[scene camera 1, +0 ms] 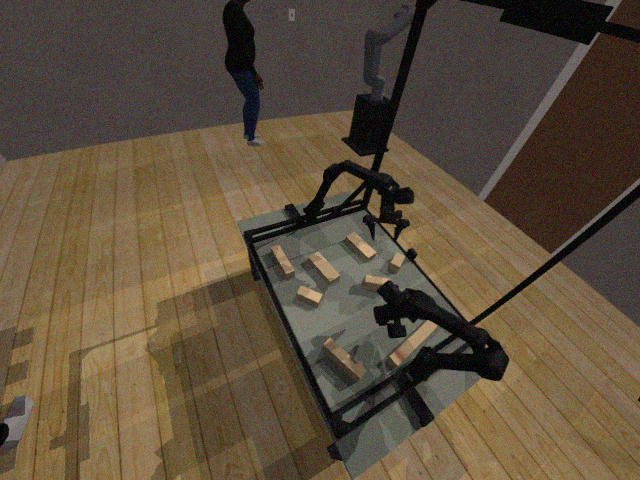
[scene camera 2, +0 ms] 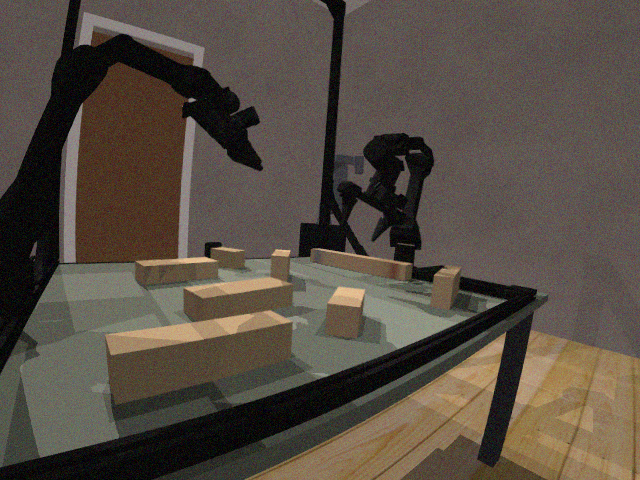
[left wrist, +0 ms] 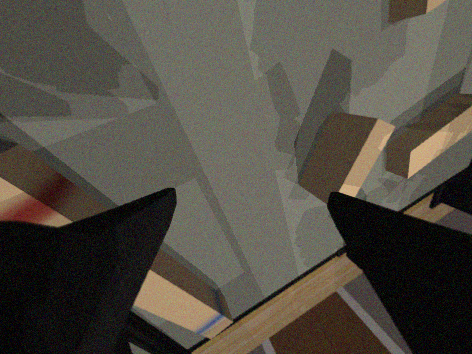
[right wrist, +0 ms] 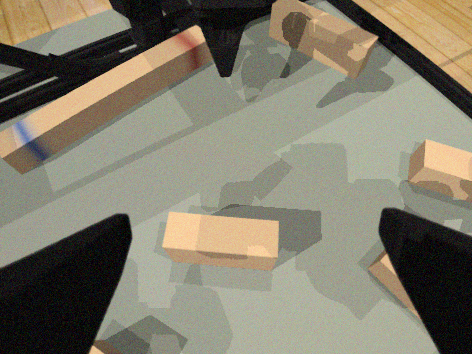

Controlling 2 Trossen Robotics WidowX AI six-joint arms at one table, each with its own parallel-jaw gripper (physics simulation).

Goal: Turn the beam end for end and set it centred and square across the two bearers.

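Seen in the pictures: left gripper, between the fingertips: (scene camera 2: 357,233) (left wrist: 252,197) (right wrist: 219,62); right gripper, between the fingertips: (scene camera 1: 384,241) (scene camera 2: 261,166) (right wrist: 255,223); left arm's base, origin of its link: (scene camera 1: 416,371) (right wrist: 150,34); right arm's base, origin of its link: (scene camera 1: 310,218) (scene camera 2: 4,296).
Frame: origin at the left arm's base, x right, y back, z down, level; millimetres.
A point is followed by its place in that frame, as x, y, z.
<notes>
The beam (scene camera 1: 413,343) @[47, -89, -25] (scene camera 2: 361,261) @[68, -119, -13] (left wrist: 175,297) @[137, -118, -25] (right wrist: 107,92) @[112, -121, -25] is the long wooden bar with a red band near one end and a blue band near the other. It lies flat on the table, red end nearer the bottom in scene camera 1. Several plain wooden blocks lie apart; I cannot tell which two are the bearers. My left gripper (scene camera 2: 358,229) @[-13, -231, -101] (left wrist: 252,197) @[-13, -231, -101] is open and empty above the table near the beam; its finger hides the beam's middle in the left wrist view. My right gripper (scene camera 1: 385,238) @[92, -454, -242] (scene camera 2: 261,167) @[92, -454, -242] (right wrist: 255,223) @[92, -454, -242] is open and empty, well above the blocks.
Plain blocks include one (scene camera 1: 375,282) @[63, -385, -44] (scene camera 2: 280,265) @[32, -423, -22] (right wrist: 220,235) @[81, -392, -44] below my right gripper, one (scene camera 1: 343,359) @[-245, -164, -44] (scene camera 2: 445,288) @[-274, -250, -21] (right wrist: 320,37) @[-223, -185, -25] left of the beam in scene camera 1, and a short one (scene camera 1: 309,295) @[-235, -462, -25] (scene camera 2: 345,312) @[-266, -508, -15]. Dark rails edge the table. A person (scene camera 1: 241,56) stands beyond.
</notes>
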